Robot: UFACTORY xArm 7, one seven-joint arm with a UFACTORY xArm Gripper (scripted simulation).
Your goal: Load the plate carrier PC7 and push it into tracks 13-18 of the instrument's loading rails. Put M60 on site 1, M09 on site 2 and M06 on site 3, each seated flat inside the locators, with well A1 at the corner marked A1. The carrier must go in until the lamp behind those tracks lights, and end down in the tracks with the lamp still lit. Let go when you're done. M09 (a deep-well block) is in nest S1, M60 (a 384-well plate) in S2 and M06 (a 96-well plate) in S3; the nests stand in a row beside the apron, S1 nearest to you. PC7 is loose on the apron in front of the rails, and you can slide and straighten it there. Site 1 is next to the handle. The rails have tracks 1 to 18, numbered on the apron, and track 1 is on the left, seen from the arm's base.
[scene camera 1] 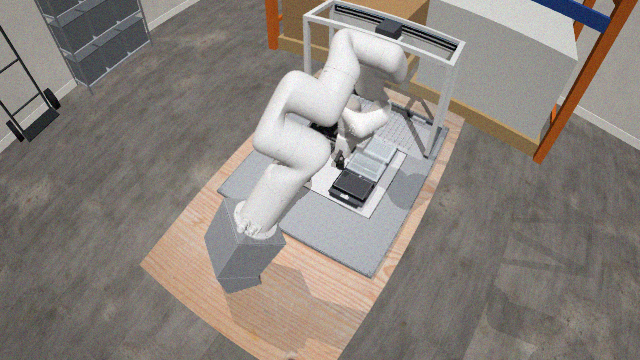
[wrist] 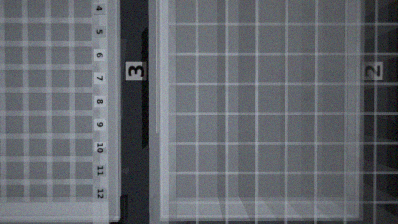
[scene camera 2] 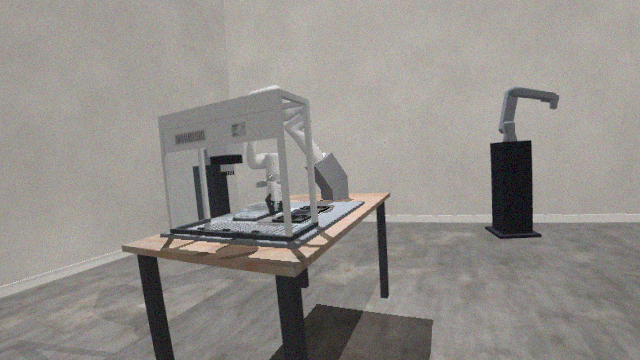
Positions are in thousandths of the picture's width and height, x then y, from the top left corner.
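Note:
96-well plate M06 (wrist: 617,498), visible. Clear plate (wrist: 172,654), same. Deep-well block M09 (scene camera 1: 545,510), visible. White apron (scene camera 1: 502,507), likewise.

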